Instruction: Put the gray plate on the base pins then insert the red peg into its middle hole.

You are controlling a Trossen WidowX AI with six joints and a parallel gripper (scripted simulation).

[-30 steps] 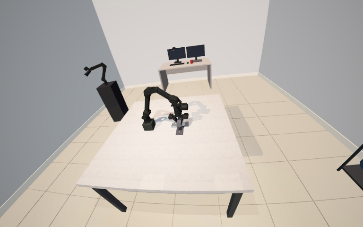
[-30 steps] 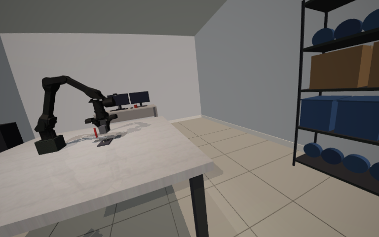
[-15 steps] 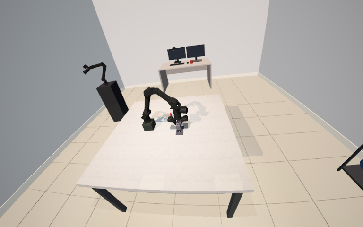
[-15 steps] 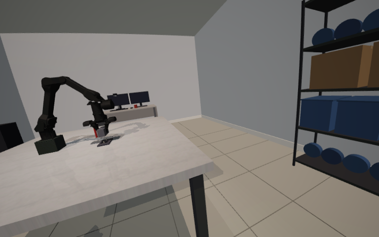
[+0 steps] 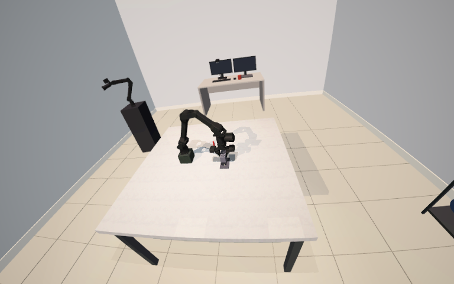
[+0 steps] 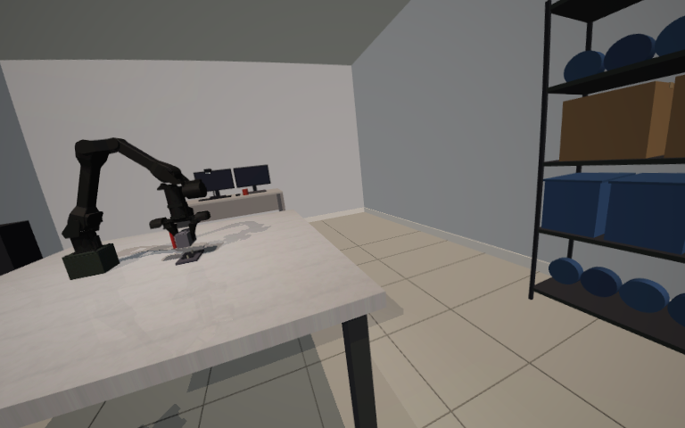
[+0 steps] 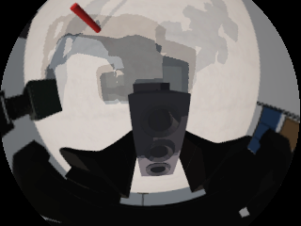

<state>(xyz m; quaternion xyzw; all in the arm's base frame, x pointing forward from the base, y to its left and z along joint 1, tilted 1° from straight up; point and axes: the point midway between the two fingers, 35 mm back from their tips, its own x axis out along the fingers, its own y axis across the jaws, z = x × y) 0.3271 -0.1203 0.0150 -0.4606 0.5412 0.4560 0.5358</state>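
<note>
Right now my gripper tip is 8 cm past the red peg, 22 cm to the right of it and 3 cm above it. Also, from my gripper tip: gray plate: 3 cm above.
</note>
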